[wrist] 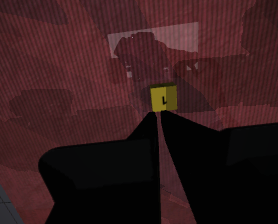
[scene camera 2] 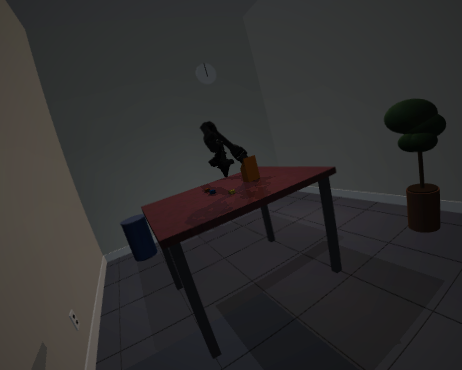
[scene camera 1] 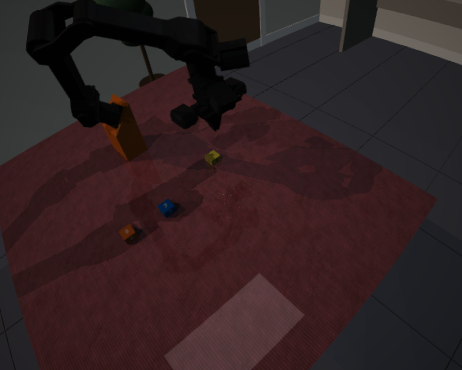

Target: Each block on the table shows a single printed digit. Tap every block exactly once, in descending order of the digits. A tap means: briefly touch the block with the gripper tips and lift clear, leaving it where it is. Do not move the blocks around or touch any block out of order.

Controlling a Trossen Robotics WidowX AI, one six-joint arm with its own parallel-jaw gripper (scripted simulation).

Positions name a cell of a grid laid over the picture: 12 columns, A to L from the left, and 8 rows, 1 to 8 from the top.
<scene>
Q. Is my gripper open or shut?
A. Shut.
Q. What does my gripper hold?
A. Nothing.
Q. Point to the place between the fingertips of my gripper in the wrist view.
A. G5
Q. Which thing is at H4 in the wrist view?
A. A yellow block.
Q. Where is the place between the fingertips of my gripper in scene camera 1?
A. F3
</scene>
